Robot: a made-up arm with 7 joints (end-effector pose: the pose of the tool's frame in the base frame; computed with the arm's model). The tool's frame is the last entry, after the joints. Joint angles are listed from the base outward.
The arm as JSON. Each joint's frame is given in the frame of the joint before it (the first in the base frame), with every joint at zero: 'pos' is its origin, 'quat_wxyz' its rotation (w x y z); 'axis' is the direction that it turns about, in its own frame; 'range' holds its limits. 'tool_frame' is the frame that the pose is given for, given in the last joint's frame.
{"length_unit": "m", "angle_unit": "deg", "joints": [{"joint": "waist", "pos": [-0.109, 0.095, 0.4], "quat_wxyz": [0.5, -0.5, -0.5, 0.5], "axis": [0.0, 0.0, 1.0], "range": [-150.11, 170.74]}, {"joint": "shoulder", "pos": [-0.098, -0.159, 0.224], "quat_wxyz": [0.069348, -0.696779, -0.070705, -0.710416], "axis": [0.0, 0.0, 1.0], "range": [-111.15, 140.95]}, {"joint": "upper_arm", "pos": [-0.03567, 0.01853, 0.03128], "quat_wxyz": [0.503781, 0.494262, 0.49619, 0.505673], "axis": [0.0, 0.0, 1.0], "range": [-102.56, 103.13]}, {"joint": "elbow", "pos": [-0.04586, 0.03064, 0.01], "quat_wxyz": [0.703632, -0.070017, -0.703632, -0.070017], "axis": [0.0, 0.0, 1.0], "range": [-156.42, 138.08]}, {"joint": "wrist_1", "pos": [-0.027, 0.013, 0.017], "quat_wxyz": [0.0, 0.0, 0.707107, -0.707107], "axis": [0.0, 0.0, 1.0], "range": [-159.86, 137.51]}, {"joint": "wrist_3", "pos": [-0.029, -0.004, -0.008], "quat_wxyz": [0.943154, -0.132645, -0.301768, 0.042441], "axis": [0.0, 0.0, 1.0], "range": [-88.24, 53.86]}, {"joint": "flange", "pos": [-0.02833, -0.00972, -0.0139], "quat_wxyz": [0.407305, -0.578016, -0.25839, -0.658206], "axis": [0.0, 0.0, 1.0], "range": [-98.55, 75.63]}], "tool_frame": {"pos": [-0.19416, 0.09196, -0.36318], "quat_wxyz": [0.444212, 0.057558, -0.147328, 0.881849]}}
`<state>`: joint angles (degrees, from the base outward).
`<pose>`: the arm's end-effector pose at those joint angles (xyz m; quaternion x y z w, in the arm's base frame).
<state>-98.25 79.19 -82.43 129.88 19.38 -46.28 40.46</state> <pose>-0.4185 0.4191 0.4861 0.0173 0.9112 -0.4077 0.0561</pose>
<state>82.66 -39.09 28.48 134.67 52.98 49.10 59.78</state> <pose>-0.3646 0.0528 0.9334 0.7842 0.4671 0.4065 0.0408</pose>
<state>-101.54 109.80 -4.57 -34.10 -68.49 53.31 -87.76</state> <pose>-0.7324 -0.1441 0.1851 0.0666 0.4028 0.7039 0.5813</pose>
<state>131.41 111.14 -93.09 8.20 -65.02 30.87 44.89</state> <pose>0.0956 0.1758 0.1339 -0.0230 -0.2756 -0.3676 0.8879</pose>
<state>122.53 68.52 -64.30 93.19 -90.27 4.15 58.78</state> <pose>0.1026 0.0975 0.5265 0.3161 -0.5557 -0.4931 0.5900</pose>
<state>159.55 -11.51 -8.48 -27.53 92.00 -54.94 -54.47</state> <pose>-0.1418 -0.2940 0.2780 -0.8363 -0.0009 0.1399 0.5300</pose>
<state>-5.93 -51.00 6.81 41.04 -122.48 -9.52 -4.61</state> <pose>-0.4994 0.4121 0.6320 0.3446 0.6578 -0.0208 0.6694</pose>
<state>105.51 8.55 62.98 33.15 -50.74 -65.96 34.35</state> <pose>-0.1359 -0.1681 0.3109 -0.4767 -0.2603 -0.5228 0.6571</pose>
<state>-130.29 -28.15 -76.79 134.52 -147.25 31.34 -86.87</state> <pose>-0.4048 -0.2176 -0.0697 -0.1199 -0.0101 -0.9693 0.2146</pose>
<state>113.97 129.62 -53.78 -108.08 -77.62 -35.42 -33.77</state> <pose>-0.5114 0.6091 0.3369 -0.0352 0.8405 -0.4935 0.2210</pose>
